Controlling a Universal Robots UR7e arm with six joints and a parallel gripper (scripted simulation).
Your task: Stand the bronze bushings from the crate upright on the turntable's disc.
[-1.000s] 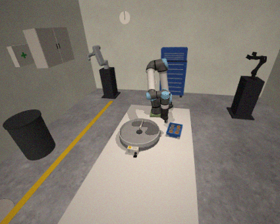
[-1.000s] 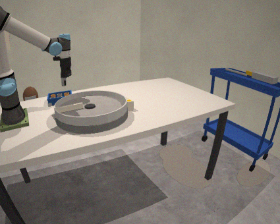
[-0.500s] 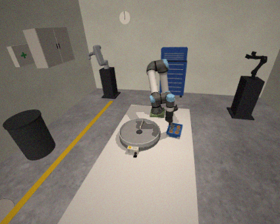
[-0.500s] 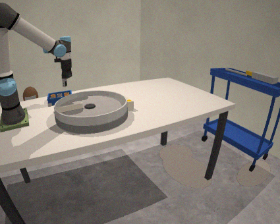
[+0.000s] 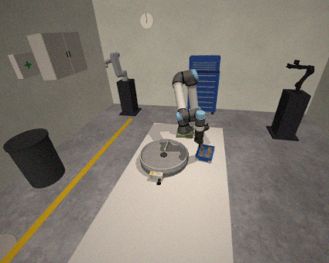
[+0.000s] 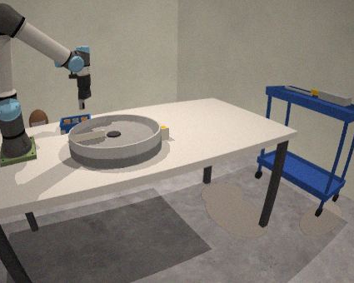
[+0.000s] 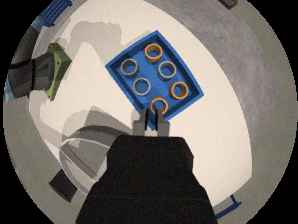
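Right now my hand is 4 cm past the blue crate, 5 cm to the right of it and 11 cm above it. The rest, counted from my hand: grey turntable 9 cm ahead, 31 cm to the right, 8 cm below.
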